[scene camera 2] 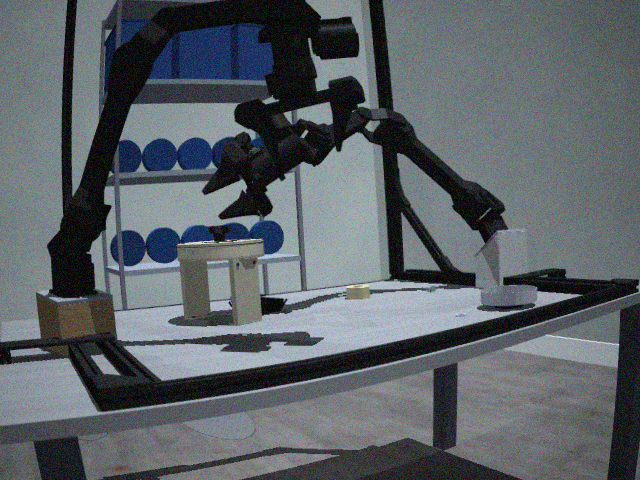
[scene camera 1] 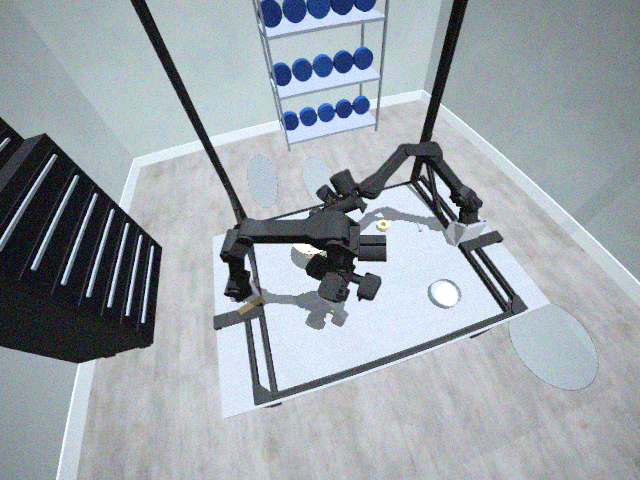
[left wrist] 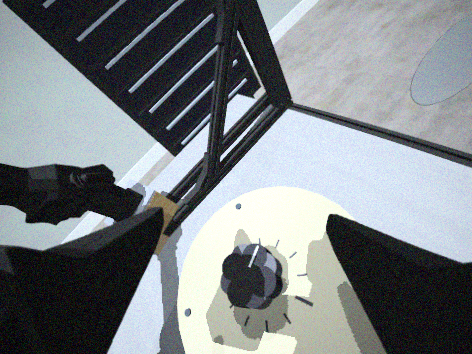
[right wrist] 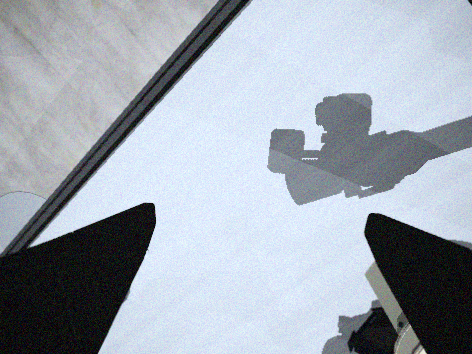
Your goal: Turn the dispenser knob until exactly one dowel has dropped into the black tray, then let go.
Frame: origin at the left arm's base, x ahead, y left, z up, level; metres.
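Seen in the pictures: left gripper, fingertip midpoint: [scene camera 2: 211, 205] [left wrist: 246, 218]; right gripper, fingertip midpoint: [scene camera 2: 307, 158] [right wrist: 260, 218]; left arm's base, link origin: [scene camera 2: 500, 241] [scene camera 1: 468, 221]; right arm's base, link origin: [scene camera 2: 72, 292] [scene camera 1: 241, 291] [left wrist: 127, 206].
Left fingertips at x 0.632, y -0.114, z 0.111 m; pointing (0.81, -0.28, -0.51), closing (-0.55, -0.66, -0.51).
Observation:
Pixels of each thing's top centre, then the offset from my left fingertips to it.
- cream round dispenser, top centre: [left wrist: 262, 280] [scene camera 2: 219, 240] [scene camera 1: 312, 235] 0.026 m left, 0.004 m back, 0.066 m down
- black tray, top centre: [scene camera 2: 257, 300] [right wrist: 388, 342] 0.008 m right, 0.086 m back, 0.188 m down
- yellow ring, top centre: [scene camera 2: 357, 286] [scene camera 1: 383, 224] 0.029 m right, 0.328 m back, 0.187 m down
- round white dish, top centre: [scene camera 2: 509, 288] [scene camera 1: 446, 291] 0.339 m left, 0.426 m back, 0.180 m down
The cream round dispenser [scene camera 1: 308, 249] [scene camera 2: 219, 251] [left wrist: 310, 212] stands on legs; one leg also shows in the right wrist view. Its black lobed knob [scene camera 2: 219, 233] [left wrist: 252, 276] is on top, with a white pointer line near a ring of tick marks. The black tray [scene camera 2: 273, 304] [right wrist: 374, 332] lies low by the legs, partly hidden; I cannot see its contents or any dowel. My left gripper [scene camera 2: 214, 204] [left wrist: 246, 218] is open and empty above the dispenser, fingers apart from the knob. My right gripper [scene camera 1: 352, 288] [right wrist: 260, 218] is open and empty, high above the table.
A yellow ring [scene camera 2: 358, 292] and a round white dish [scene camera 2: 509, 297] are to the right of the dispenser. A wooden block [scene camera 2: 77, 317] is under the arm mount at the left. My arms cross above the table. A black frame bar [scene camera 2: 320, 364] runs along the edge.

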